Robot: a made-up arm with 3 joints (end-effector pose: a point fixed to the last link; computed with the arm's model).
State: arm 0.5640 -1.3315 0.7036
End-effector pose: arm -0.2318 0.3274 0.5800 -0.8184 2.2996 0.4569
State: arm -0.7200 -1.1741 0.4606
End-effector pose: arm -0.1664 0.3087 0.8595 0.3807 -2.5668 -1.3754
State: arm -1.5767 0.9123 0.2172
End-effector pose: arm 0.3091 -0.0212 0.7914 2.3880 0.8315 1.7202
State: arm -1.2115 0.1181 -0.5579
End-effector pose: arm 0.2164 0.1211 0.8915 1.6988 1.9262 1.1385
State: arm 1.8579 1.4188 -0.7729
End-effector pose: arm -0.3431 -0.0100 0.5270 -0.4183 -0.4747 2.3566
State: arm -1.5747 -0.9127 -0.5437
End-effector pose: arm 0.1131 0.2666 0.8146 -0.5862 -2.7982 -1.1123
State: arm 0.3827 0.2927 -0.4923
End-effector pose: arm -0.2889 0.1624 0.9730 0.4375 0.7086 1.5287
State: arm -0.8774 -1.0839 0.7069
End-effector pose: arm -0.1419 0.3018 0.9091 0.2601 -2.1363 -1.4663
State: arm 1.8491 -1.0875 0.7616
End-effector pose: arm -0.0320 0.3369 0.4597 -0.9006 1.1739 -0.1560
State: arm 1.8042 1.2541 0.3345
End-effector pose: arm -0.4248 0.0558 0.4474 -1.7172 -0.3839 1.8330
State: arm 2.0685 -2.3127 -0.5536
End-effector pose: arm 0.0359 0.1323 0.6244 -0.0743 -0.0597 -1.3962
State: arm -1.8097 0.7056 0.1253
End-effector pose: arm 0.3349 0.0356 0.7021 -2.4300 -1.1033 -1.4063
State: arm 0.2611 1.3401 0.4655
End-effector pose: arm -0.3299 -0.0431 0.9748 0.0042 -0.2102 2.5200
